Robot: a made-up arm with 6 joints. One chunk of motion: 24 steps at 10 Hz.
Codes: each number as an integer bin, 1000 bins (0 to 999) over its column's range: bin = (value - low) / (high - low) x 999, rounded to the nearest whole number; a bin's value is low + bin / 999 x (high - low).
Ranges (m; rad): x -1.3..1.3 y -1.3..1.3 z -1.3..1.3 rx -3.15..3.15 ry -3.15..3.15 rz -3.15..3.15
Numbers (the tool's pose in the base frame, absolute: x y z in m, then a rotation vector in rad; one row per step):
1: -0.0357 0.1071 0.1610 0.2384 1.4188 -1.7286
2: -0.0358 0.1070 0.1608 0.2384 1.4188 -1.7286
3: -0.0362 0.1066 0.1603 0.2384 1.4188 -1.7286
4: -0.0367 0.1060 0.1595 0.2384 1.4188 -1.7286
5: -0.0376 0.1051 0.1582 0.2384 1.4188 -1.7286
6: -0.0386 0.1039 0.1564 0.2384 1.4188 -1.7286
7: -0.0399 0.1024 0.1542 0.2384 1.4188 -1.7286
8: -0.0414 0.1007 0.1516 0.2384 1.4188 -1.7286
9: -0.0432 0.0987 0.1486 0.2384 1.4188 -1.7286
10: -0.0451 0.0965 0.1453 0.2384 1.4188 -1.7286
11: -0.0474 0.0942 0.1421 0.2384 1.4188 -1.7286
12: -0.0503 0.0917 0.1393 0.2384 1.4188 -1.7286
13: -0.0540 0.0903 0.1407 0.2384 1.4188 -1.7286
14: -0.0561 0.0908 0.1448 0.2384 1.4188 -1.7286
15: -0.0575 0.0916 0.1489 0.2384 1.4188 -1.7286
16: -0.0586 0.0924 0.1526 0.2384 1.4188 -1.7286
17: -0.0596 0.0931 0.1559 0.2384 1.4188 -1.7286
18: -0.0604 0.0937 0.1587 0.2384 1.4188 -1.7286
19: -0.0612 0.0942 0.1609 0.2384 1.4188 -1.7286
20: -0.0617 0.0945 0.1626 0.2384 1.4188 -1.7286
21: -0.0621 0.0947 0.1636 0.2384 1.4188 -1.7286
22: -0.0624 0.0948 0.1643 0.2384 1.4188 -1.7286
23: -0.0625 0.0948 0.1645 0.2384 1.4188 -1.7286
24: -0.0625 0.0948 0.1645 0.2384 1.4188 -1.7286
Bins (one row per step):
1: 486 541 561 537 724 225
2: 486 541 561 537 724 225
3: 486 540 561 537 724 225
4: 485 540 561 537 724 225
5: 485 540 560 537 724 225
6: 485 539 560 537 724 225
7: 484 539 559 537 724 225
8: 484 538 558 537 724 225
9: 483 537 557 537 724 225
10: 482 537 555 537 724 225
11: 481 536 554 537 724 225
12: 480 535 553 537 724 225
13: 479 534 554 537 724 225
14: 478 534 555 537 724 225
15: 477 535 557 537 724 225
16: 477 535 558 537 724 225
17: 477 535 559 537 724 225
18: 476 536 560 537 724 225
19: 476 536 561 537 724 225
20: 476 536 562 537 724 225
21: 476 536 562 537 724 225
22: 476 536 563 537 724 225
23: 475 536 563 537 724 225
24: 475 536 563 537 724 225

